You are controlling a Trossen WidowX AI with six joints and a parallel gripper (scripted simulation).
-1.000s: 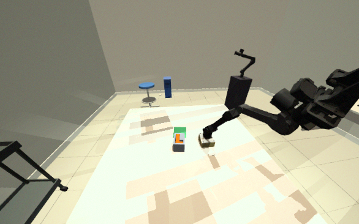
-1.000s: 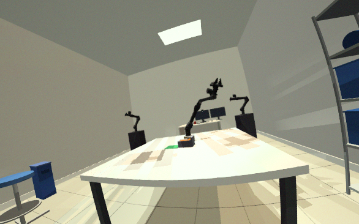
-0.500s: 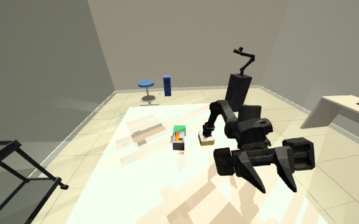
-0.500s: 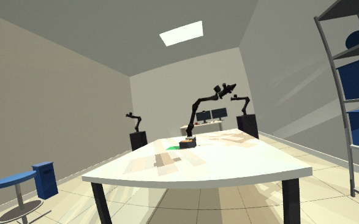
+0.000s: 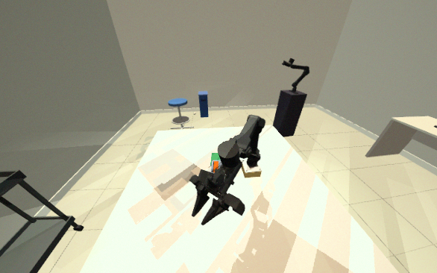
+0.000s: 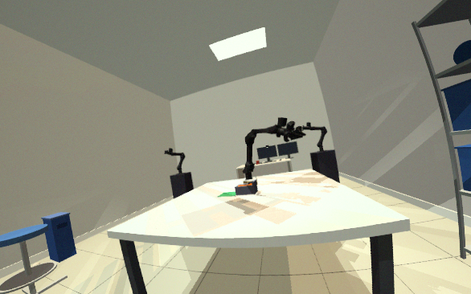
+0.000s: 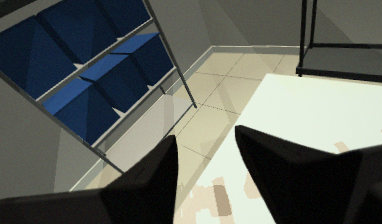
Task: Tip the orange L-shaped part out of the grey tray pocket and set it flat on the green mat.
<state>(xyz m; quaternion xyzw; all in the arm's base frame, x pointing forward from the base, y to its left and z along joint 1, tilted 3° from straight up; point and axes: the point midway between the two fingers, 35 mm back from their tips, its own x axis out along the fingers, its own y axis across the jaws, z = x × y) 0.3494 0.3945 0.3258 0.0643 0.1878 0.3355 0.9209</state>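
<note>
The orange L-shaped part is 140 mm behind my gripper tip, 430 mm to the right of it and 300 mm below it. Also, from my gripper tip: green mat: 180 mm behind, 590 mm to the right, 360 mm below.
</note>
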